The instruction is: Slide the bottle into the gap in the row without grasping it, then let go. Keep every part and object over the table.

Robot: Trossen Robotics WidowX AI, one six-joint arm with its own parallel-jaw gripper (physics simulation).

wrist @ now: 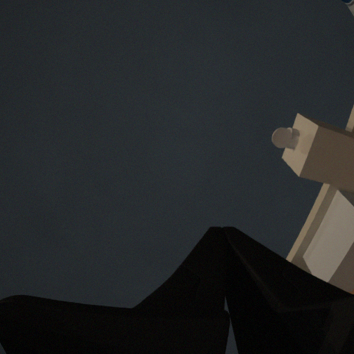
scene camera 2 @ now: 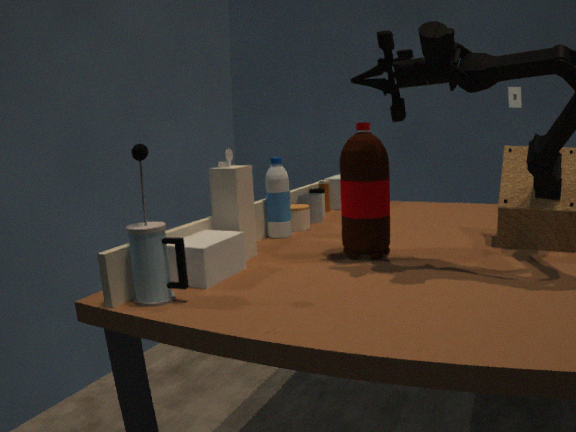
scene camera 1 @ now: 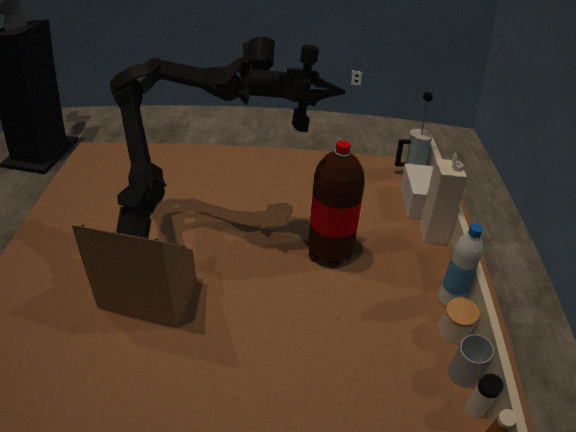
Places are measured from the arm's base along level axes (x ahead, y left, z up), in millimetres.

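Pixels of known places: gripper, fingertip midpoint: [scene camera 2: 351,80] [scene camera 1: 344,92]; arm's base at its link origin: [scene camera 2: 548,188] [scene camera 1: 130,237].
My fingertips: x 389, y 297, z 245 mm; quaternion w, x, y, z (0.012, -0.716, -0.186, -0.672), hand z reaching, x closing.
Note:
For each thing: its top centre in the pictures, then the offset to it from my fingertips. Level surfaces: height alone.
- red cap at its top centre: [scene camera 1: 343,144] [scene camera 2: 362,122] dx +12, dy -74, dz -89 mm
- table at its surface level: dz -389 mm
- tall cream carton at its top centre: [scene camera 2: 229,148] [scene camera 1: 454,152] dx +280, dy +64, dz -134 mm
- blue-labelled water bottle at its top centre: [scene camera 1: 476,227] [scene camera 2: 275,157] dx +318, dy -171, dz -173 mm
- white box at its top centre: [scene camera 2: 204,238] [scene camera 1: 425,179] dx +244, dy +205, dz -309 mm
- press jug with a tall rod, top centre: [scene camera 2: 146,142] [scene camera 1: 424,91] dx +214, dy +364, dz -105 mm
- tan-lidded jar at its top centre: [scene camera 1: 463,310] [scene camera 2: 295,206] dx +325, dy -270, dz -321 mm
- grey cup at its top centre: [scene camera 1: 477,348] [scene camera 2: 309,194] dx +346, dy -387, dz -304 mm
A large dark brown bottle with a red label and red cap [scene camera 1: 336,215] [scene camera 2: 365,197] stands upright on the table [scene camera 1: 280,350] [scene camera 2: 425,315], apart from the row. My gripper [scene camera 1: 344,92] [scene camera 2: 353,80] [wrist: 220,238] is shut with its fingertips together and nothing between them. It is held roughly level, higher than the bottle's cap, and does not touch the bottle. In the row, a stretch of open space shows between the tall cream carton [scene camera 1: 442,205] [scene camera 2: 232,200] [wrist: 330,152] and the blue-labelled water bottle [scene camera 1: 460,272] [scene camera 2: 278,205]. The brown bottle does not show in the wrist view.
A low backboard [scene camera 2: 117,272] runs behind the row. A white box [scene camera 1: 417,190] [scene camera 2: 212,257] and a press jug with a tall rod [scene camera 1: 420,147] [scene camera 2: 150,265] stand beyond the carton. A tan-lidded jar [scene camera 1: 460,320] and grey cup [scene camera 1: 470,362] follow the water bottle. A wooden block [scene camera 1: 135,275] stands near the arm.

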